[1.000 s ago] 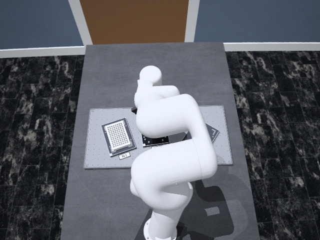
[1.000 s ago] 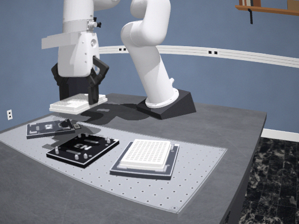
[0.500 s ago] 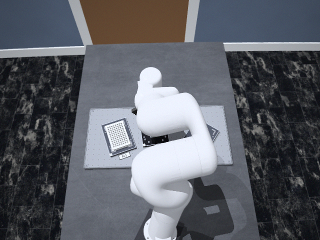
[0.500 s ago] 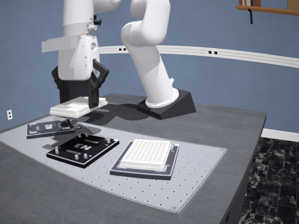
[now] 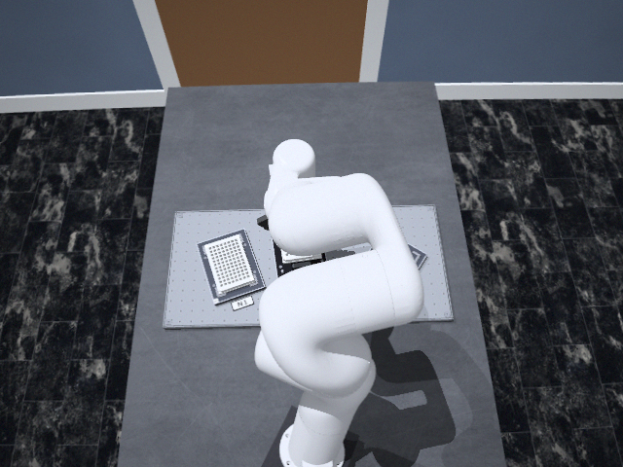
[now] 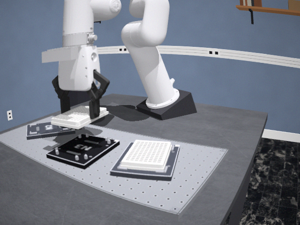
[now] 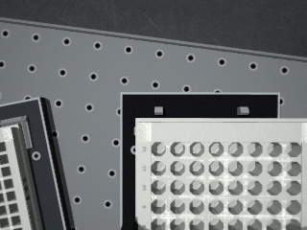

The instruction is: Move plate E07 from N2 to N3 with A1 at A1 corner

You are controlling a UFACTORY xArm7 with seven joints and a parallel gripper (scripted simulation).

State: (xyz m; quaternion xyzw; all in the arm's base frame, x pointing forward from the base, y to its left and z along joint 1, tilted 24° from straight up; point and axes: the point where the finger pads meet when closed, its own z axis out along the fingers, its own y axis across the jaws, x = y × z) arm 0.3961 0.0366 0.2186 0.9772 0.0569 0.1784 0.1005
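Right now the nest N3 is 10 cm below my hand. Also, from my hand: plate E07: 1 cm below; nest N1: 3 cm behind, 16 cm to the left, 10 cm below; plate E01: 3 cm behind, 16 cm to the left, 8 cm below.
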